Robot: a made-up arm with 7 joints.
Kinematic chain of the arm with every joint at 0, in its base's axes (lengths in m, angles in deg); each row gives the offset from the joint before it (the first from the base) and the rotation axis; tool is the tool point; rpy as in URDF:
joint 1: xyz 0 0 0.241 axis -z
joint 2: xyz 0 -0.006 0.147 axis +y
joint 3: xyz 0 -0.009 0.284 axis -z
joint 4: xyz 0 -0.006 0.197 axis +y
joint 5: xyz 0 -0.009 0.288 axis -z
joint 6: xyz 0 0 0.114 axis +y
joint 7: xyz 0 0 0.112 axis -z
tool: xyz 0 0 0 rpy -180 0 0
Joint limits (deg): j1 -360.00..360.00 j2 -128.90..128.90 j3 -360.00..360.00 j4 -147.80..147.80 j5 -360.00..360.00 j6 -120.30..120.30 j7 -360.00..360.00
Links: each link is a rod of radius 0.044 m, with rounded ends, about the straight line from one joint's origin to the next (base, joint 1, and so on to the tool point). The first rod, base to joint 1, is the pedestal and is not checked.
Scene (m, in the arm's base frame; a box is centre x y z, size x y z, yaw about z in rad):
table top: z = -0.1
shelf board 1: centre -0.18 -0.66 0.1 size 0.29 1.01 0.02 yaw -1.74
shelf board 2: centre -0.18 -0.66 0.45 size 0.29 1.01 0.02 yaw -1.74
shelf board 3: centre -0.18 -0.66 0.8 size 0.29 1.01 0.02 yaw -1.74
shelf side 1: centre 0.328 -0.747 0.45 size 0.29 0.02 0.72 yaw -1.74
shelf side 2: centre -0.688 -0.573 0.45 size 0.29 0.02 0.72 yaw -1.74
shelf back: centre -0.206 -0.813 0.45 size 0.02 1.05 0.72 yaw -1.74
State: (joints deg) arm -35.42 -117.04 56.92 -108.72 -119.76 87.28 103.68
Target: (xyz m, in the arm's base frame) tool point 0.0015 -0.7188 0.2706
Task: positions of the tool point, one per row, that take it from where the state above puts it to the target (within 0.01 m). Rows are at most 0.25 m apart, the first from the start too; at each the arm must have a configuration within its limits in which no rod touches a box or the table.
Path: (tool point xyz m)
1: -0.4742 0.0555 0.2106
2: -0.5365 -0.0747 0.3105
3: -0.5410 -0.2129 0.4255
4: -0.4954 -0.3731 0.3814
5: -0.3878 -0.5284 0.3380
6: -0.2182 -0.6523 0.2996
7: 0.0015 -0.7188 0.2706

